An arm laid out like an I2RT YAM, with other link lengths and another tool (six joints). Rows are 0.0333 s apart.
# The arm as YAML. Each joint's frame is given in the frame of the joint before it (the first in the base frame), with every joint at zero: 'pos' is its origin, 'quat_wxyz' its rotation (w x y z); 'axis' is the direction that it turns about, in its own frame. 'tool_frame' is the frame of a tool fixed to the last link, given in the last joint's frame.
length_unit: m
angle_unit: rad
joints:
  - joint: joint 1
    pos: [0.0, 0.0, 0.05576]
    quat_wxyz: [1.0, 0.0, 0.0, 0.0]
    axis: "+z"
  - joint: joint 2
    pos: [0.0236, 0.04, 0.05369]
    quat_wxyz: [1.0, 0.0, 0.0, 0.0]
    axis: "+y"
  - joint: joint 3
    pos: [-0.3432, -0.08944, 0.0]
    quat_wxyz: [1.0, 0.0, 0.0, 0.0]
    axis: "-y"
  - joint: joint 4
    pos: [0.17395, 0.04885, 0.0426]
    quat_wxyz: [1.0, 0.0, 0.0, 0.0]
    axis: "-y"
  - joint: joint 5
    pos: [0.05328, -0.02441, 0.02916]
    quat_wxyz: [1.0, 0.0, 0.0, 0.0]
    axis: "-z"
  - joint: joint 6
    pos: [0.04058, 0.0, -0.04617]
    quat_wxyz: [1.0, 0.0, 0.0, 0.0]
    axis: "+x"
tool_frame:
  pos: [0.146, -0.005, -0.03]
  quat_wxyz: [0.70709, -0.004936, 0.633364, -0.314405]
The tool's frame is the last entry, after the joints.
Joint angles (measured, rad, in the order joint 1, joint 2, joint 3, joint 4, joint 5, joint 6), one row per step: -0.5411, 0.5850, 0.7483, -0.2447, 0.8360, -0.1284; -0.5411, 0.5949, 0.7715, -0.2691, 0.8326, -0.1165; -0.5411, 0.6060, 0.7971, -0.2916, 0.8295, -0.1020; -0.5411, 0.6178, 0.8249, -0.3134, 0.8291, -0.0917; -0.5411, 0.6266, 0.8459, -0.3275, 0.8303, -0.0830; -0.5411, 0.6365, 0.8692, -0.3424, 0.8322, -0.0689; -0.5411, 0.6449, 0.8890, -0.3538, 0.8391, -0.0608; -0.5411, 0.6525, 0.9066, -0.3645, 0.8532, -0.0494; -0.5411, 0.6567, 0.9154, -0.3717, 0.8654, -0.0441; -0.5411, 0.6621, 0.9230, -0.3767, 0.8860, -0.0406; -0.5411, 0.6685, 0.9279, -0.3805, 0.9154, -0.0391; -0.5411, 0.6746, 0.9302, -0.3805, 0.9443, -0.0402; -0.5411, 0.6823, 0.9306, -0.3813, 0.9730, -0.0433; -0.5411, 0.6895, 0.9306, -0.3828, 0.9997, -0.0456
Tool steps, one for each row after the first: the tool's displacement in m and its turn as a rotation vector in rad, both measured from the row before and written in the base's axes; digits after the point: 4 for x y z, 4 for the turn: 0.0012, 0.0000, 0.0030, 0.0083, -0.0023, 0.0027; 0.0015, -0.0001, 0.0040, 0.0072, -0.0075, 0.0021; 0.0010, -0.0003, 0.0048, 0.0050, -0.0051, -0.0003; 0.0006, -0.0003, 0.0040, 0.0026, -0.0068, -0.0018; 0.0008, -0.0004, 0.0045, 0.0033, -0.0124, -0.0029; -0.0004, -0.0006, 0.0042, 0.0009, -0.0075, -0.0075; -0.0017, -0.0007, 0.0037, 0.0011, -0.0098, -0.0148; -0.0018, -0.0004, 0.0016, 0.0011, -0.0023, -0.0125; -0.0030, -0.0008, 0.0017, 0.0000, 0.0002, -0.0207; -0.0044, -0.0011, 0.0012, -0.0001, 0.0048, -0.0293; -0.0042, -0.0011, 0.0010, -0.0012, 0.0062, -0.0286; -0.0039, -0.0011, 0.0003, 0.0008, 0.0119, -0.0282; -0.0037, -0.0009, 0.0001, 0.0013, 0.0116, -0.0263
